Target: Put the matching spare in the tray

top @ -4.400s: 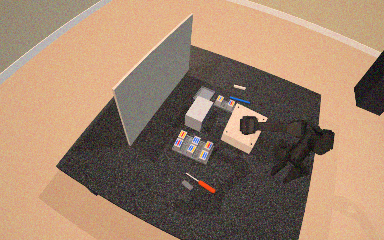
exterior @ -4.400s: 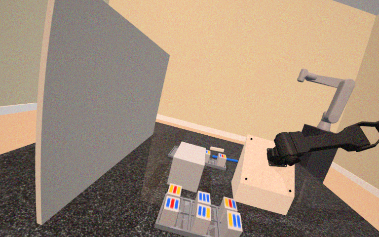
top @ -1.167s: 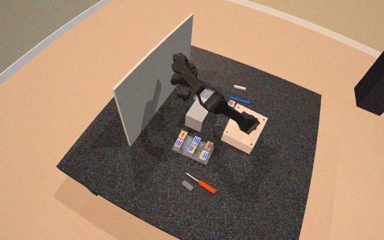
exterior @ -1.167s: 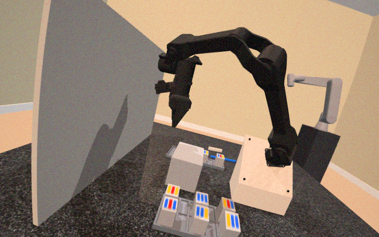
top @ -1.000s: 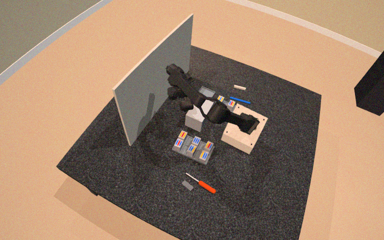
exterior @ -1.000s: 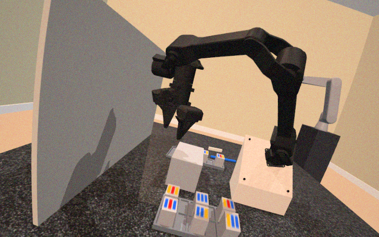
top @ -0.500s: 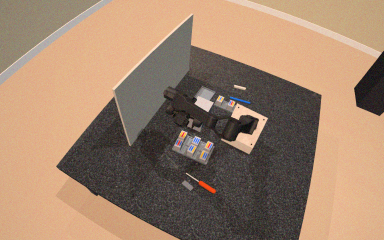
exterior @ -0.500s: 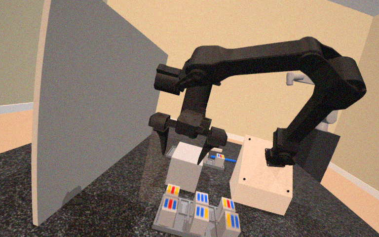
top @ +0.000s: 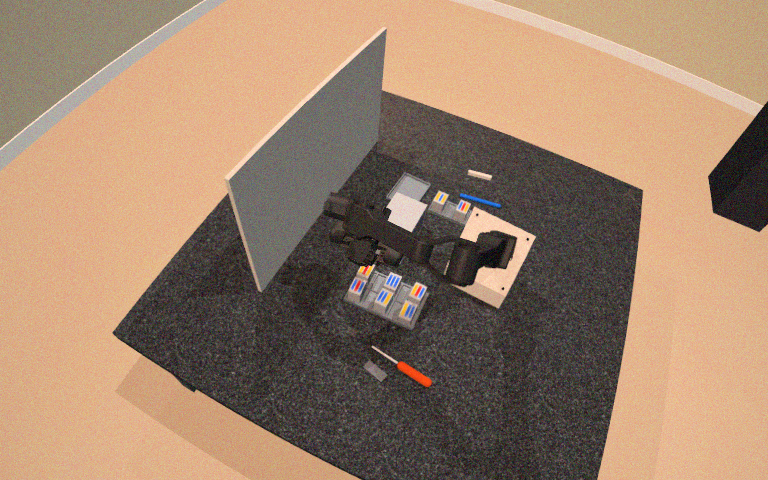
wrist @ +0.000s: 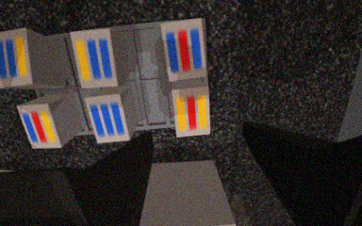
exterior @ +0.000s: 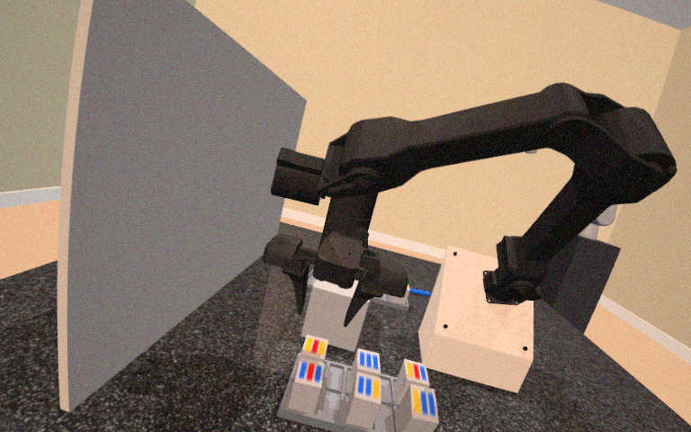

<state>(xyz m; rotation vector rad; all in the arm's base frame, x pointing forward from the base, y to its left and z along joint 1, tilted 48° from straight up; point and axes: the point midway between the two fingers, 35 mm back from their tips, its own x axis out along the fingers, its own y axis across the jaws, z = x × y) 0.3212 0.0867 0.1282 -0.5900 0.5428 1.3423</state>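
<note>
Now: the grey tray 36 cm to the right of my gripper tip and 10 cm below it. The rest, counted from my gripper tip: blue pen 42 cm to the right, 23 cm behind, 9 cm below; tall grey panel 22 cm ahead, 19 cm to the right, 13 cm above.
</note>
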